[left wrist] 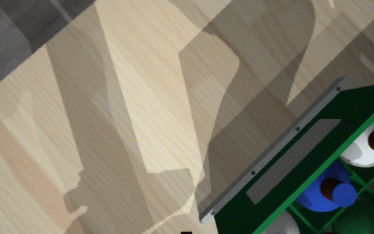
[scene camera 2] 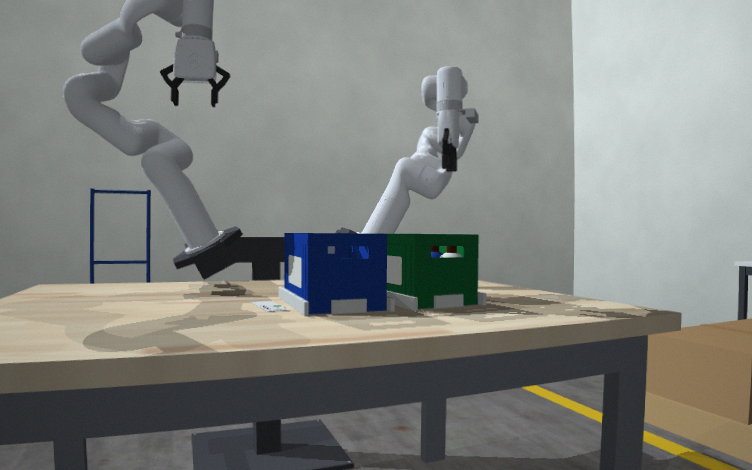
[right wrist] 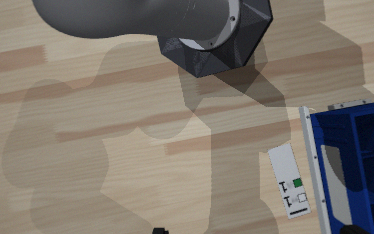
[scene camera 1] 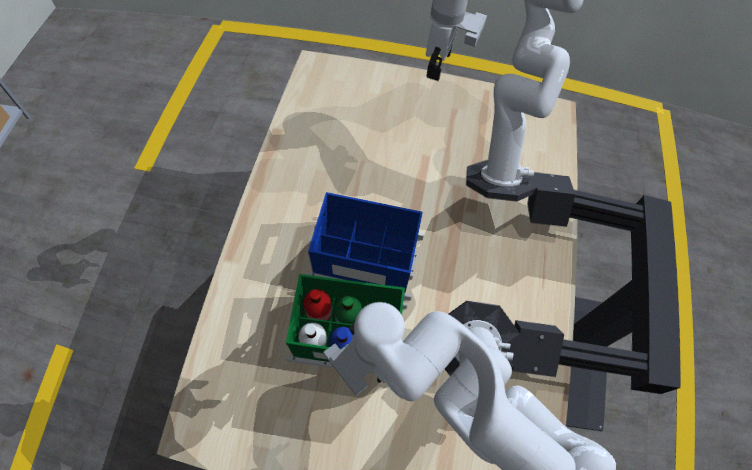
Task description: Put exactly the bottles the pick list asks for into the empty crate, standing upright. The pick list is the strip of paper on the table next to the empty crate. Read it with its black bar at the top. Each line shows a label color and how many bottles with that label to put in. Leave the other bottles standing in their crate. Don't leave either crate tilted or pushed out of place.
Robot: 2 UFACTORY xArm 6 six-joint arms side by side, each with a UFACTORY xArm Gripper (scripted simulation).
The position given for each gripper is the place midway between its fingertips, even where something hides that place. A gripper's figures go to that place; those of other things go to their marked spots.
Scene:
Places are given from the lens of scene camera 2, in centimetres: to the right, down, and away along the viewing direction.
left gripper (scene camera 2: 449, 170): 22, -19, 146
right gripper (scene camera 2: 194, 105): -45, -32, 121
blue crate (scene camera 2: 358, 269): -4, 8, 111
green crate (scene camera 2: 411, 271): 8, 9, 117

